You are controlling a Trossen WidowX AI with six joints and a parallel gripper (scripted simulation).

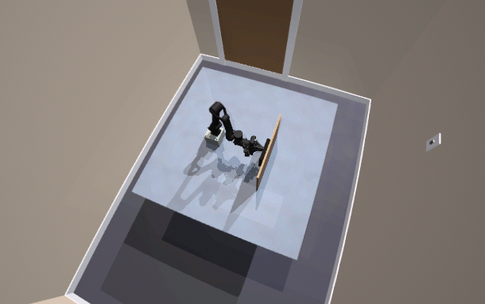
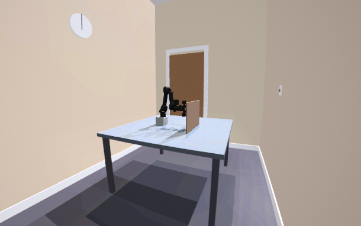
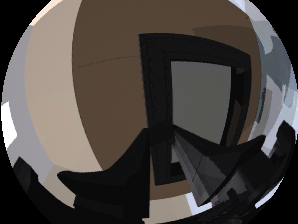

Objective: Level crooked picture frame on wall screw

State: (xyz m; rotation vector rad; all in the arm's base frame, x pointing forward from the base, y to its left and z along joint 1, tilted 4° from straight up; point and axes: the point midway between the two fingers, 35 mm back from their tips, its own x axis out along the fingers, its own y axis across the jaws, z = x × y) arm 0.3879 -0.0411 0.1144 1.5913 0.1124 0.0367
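Right now the picture frame is 10 mm ahead of my gripper tip and 50 mm below it. Also, from my gripper tip: tan wall panel: 20 mm ahead, 10 mm to the left, 70 mm below.
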